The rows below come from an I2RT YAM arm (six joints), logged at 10 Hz.
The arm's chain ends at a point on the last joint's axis. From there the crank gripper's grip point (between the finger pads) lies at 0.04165 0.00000 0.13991 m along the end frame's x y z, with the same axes.
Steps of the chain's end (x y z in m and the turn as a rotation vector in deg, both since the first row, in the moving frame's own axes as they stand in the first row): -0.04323 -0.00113 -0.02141 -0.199 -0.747 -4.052; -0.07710 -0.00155 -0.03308 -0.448 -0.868 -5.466; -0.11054 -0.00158 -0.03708 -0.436 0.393 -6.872; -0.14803 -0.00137 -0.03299 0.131 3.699 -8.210; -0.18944 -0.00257 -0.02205 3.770 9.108 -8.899; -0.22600 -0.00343 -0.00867 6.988 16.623 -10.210
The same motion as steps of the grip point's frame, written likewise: -0.04514 -0.00352 -0.02088 -0.199 -0.747 -4.052; -0.07936 -0.00432 -0.03245 -0.448 -0.868 -5.466; -0.10982 -0.00556 -0.03735 -0.436 0.393 -6.872; -0.13957 -0.00827 -0.03597 0.131 3.699 -8.210; -0.16913 -0.01961 -0.03088 3.770 9.108 -8.899; -0.19018 -0.03023 -0.02779 6.988 16.623 -10.210
